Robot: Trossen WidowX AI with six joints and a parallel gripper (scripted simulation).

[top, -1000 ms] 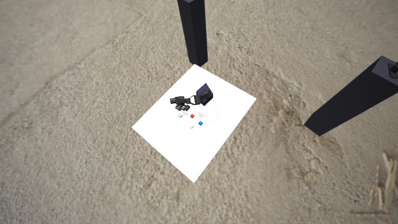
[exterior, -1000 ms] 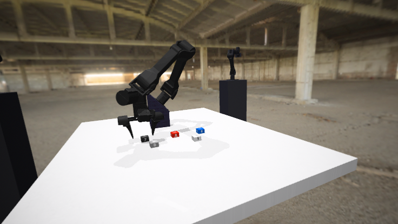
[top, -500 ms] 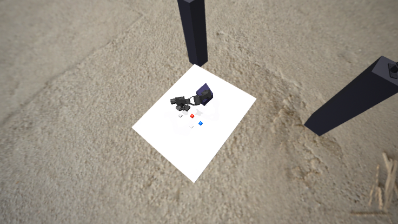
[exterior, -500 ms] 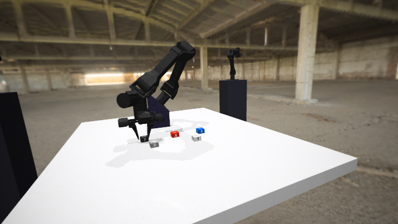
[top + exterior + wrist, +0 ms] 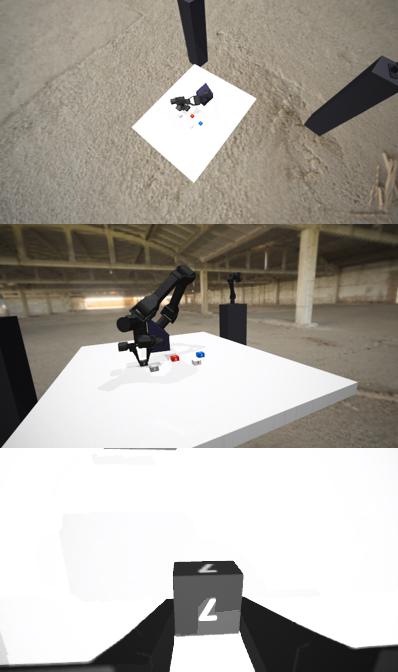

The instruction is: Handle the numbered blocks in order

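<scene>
My gripper tip is 1 cm short of the black block. Round my gripper tip: white block (8 cm ahead, 22 cm to the left); grey block (9 cm ahead, 4 cm to the left); red block (14 cm to the left).
</scene>
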